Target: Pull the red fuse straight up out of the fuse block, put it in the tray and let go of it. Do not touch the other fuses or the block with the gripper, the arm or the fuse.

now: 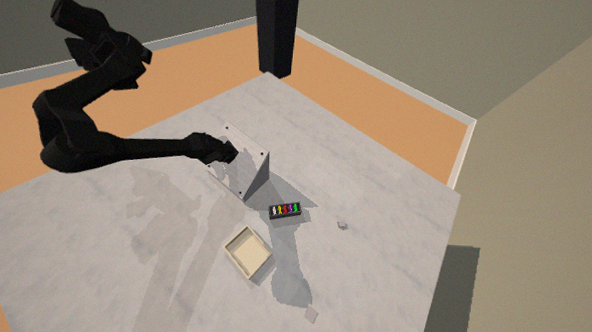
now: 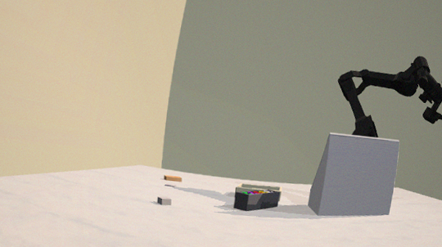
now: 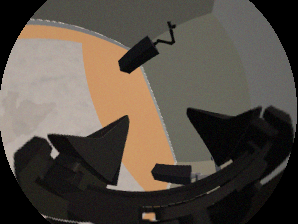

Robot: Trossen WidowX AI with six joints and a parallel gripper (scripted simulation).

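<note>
The red fuse lies 66 cm ahead of my gripper tip, 30 cm below it and 20 cm to the left of it. Also, from my gripper tip: small grey cube 85 cm ahead, 34 cm to the left, 32 cm below; then beige tray 69 cm ahead, 32 cm below, 2 cm to the left.
</note>
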